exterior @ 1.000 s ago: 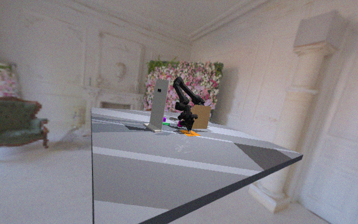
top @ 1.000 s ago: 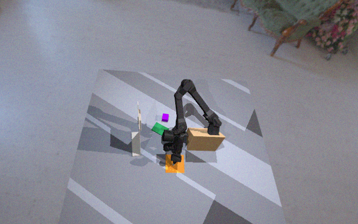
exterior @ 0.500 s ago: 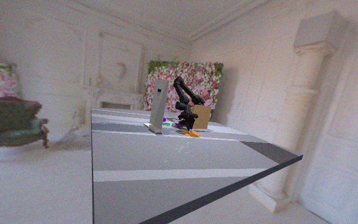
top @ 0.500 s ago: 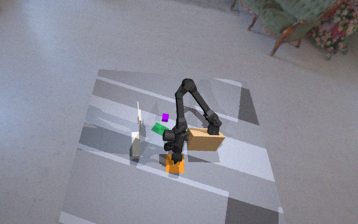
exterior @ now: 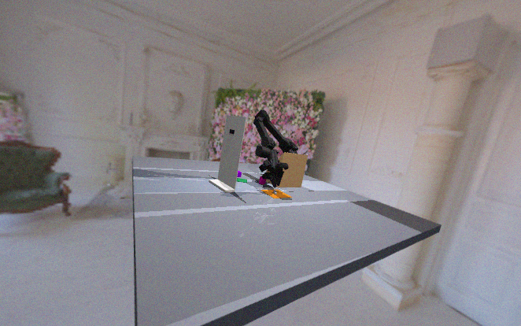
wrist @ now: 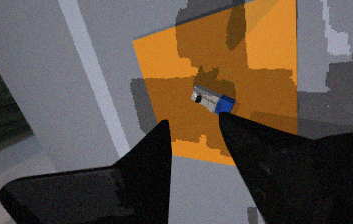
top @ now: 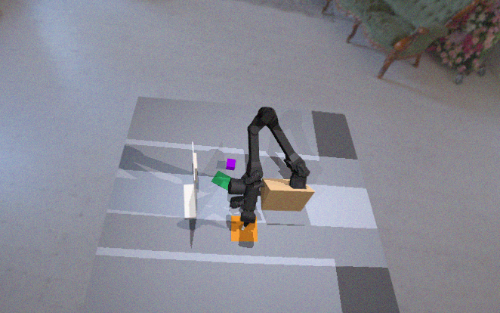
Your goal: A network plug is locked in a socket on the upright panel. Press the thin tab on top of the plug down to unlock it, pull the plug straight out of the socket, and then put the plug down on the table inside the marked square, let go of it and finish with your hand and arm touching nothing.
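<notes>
The blue network plug is 30 mm below my gripper tip. From my gripper tip the other things lie so: upright panel 240 mm ahead, 120 mm to the right, 130 mm above; then orange marked square 10 mm to the left, 40 mm below.
</notes>
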